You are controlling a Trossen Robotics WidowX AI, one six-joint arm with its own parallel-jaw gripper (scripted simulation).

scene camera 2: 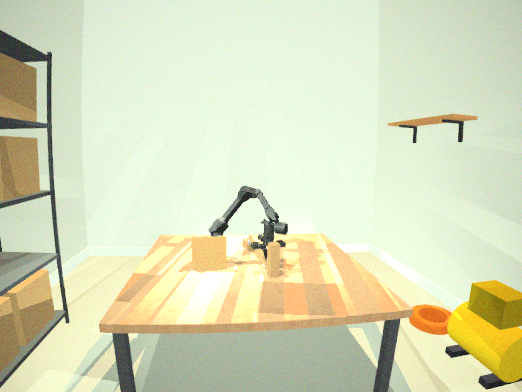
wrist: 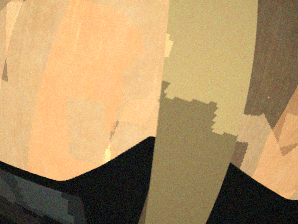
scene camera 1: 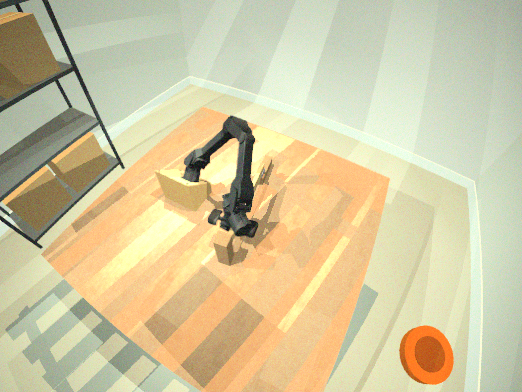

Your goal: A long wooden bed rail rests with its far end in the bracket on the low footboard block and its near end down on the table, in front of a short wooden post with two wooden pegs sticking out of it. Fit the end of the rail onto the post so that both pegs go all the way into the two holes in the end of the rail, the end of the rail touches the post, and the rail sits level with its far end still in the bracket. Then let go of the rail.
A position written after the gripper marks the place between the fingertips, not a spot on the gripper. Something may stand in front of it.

Note:
In view: the gripper [wrist: 174,147] and a wooden rail [wrist: 206,74].

